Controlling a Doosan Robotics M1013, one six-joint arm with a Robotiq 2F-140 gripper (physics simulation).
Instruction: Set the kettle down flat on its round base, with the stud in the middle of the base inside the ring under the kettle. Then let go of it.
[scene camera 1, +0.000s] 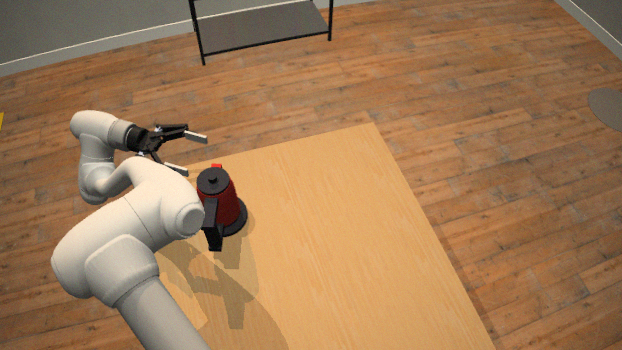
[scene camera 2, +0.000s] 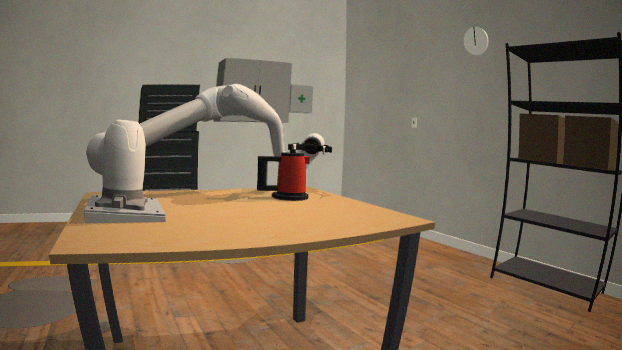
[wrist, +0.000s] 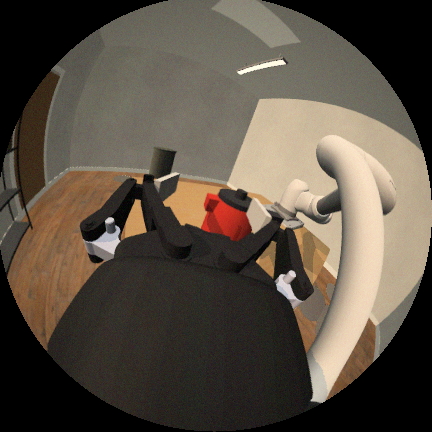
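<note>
The red kettle (scene camera 1: 227, 206) (scene camera 2: 292, 172) (wrist: 226, 220) with a black lid and black handle stands upright on the round black base (scene camera 1: 242, 221) (scene camera 2: 291, 196). In both scene views it looks level and centred on the base. The stud and the ring are hidden beneath the kettle. My gripper (scene camera 1: 196, 156) (scene camera 2: 310, 148) (wrist: 213, 193) is open and empty. It is at about the height of the lid, on the spout side, apart from the kettle. In the wrist view the kettle shows beyond the fingers, nearer the right one, and its base is hidden.
The kettle and base stand on the wooden table (scene camera 1: 325, 200) (scene camera 2: 225, 225), near its edge. My arm's bent links pass close to the handle side in scene camera 1. The arm's mount (scene camera 2: 125, 215) is on the table. A shelf rack (scene camera 2: 560, 223) stands by the wall.
</note>
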